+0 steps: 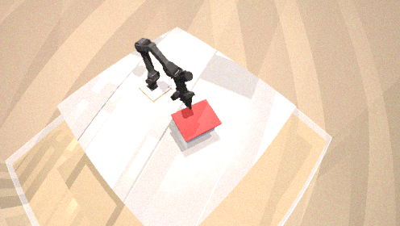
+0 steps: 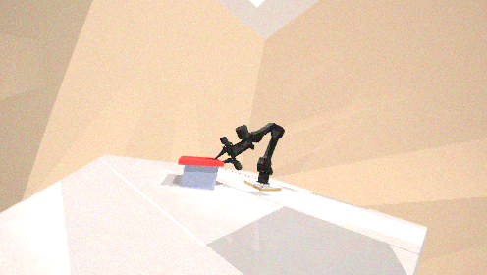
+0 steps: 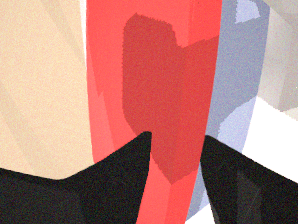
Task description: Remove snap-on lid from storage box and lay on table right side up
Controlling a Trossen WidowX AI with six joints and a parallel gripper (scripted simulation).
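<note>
My gripper tip is now 7 cm short of the red lid and 2 cm to the left of it. Also, from my gripper tip: storage box 7 cm ahead, 6 cm below, 2 cm to the right.
</note>
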